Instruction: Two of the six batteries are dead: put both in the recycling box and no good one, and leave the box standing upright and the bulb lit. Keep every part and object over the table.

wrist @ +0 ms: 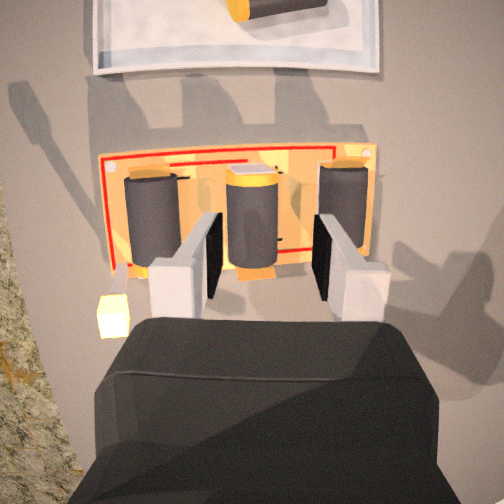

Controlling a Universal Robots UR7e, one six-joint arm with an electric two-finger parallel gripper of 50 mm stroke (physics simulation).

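Observation:
An orange battery holder [235, 205] with red wiring lines lies on the grey table. It holds three dark grey batteries with orange ends: left [151, 220], middle [251, 220] and right [343, 202]. My gripper [267, 255] is open, hovering above the holder with its fingers on either side of the middle battery, not touching it. A small glowing pale-yellow bulb [114, 316] sits at the holder's near left corner and is lit. Another battery [272, 8] lies on its side on a white tray [235, 35] at the far edge, partly cut off.
The table's edge runs along the left, with speckled stone-like floor [25, 375] beyond it. My dark wrist body [265, 410] fills the lower view. The recycling box is not in view.

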